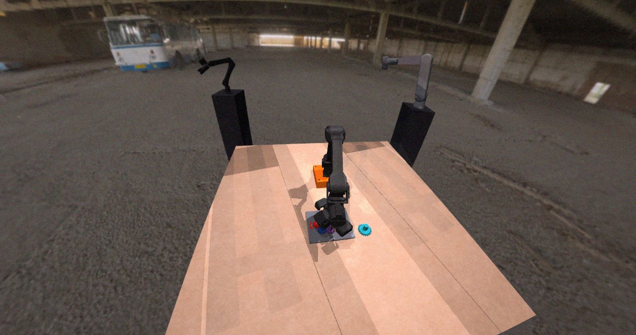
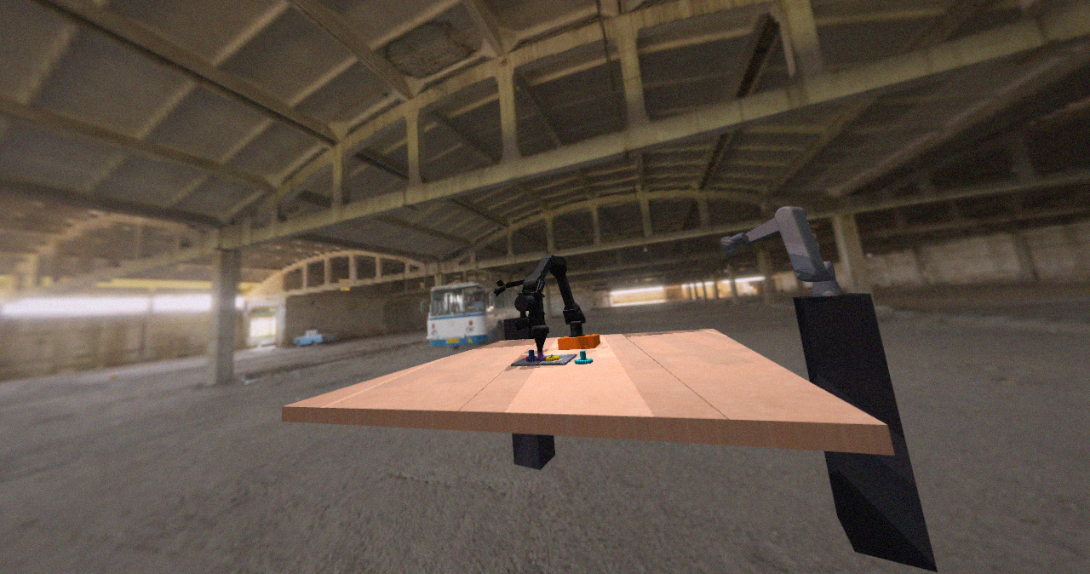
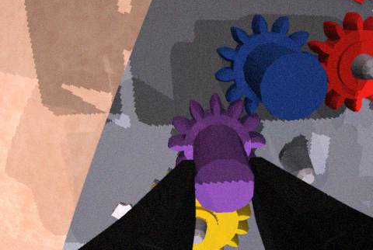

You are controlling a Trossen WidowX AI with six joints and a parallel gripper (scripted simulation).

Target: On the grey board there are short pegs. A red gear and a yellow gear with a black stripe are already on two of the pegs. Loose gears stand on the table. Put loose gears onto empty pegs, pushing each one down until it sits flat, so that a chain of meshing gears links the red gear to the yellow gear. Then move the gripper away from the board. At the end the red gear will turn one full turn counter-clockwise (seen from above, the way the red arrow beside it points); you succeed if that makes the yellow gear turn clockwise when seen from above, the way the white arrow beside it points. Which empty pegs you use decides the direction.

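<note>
The purple gear lies 10 mm below my gripper tip. The rest, counted from my gripper tip: red gear (60 mm to the right, 30 mm behind, 20 mm below); then yellow gear (40 mm to the left, 20 mm below, 20 mm behind); then blue gear (40 mm to the right, 20 mm below).
</note>
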